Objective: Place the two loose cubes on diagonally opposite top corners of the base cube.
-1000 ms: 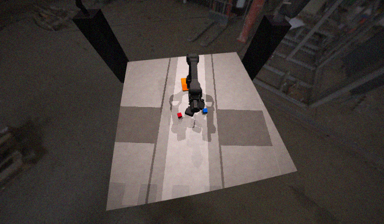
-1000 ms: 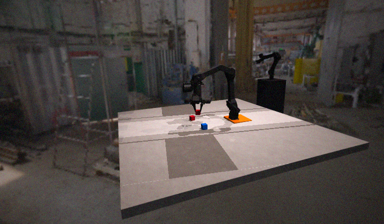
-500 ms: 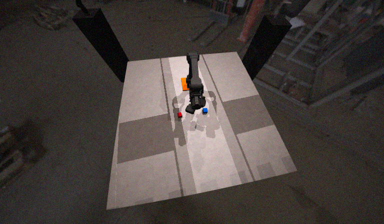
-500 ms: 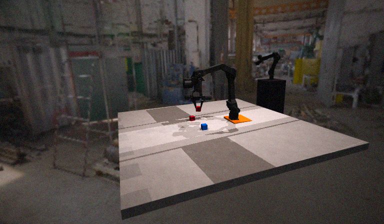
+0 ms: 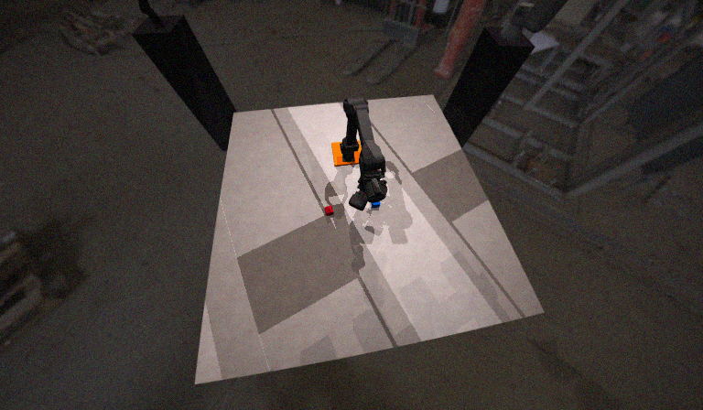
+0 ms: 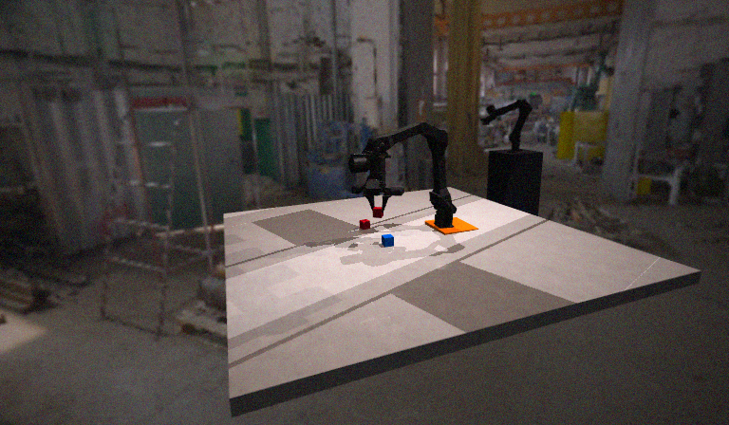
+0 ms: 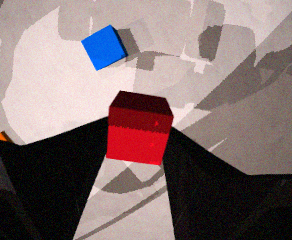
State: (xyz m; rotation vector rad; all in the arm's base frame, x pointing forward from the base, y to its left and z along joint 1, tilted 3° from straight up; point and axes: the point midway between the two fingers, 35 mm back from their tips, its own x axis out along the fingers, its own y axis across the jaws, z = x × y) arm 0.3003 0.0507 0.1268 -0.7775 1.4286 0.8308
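Right now my gripper tip is 9 cm above the blue base cube, 6 cm to the right of it and 2 cm past it. Round my gripper tip: red cube right at my gripper tip.
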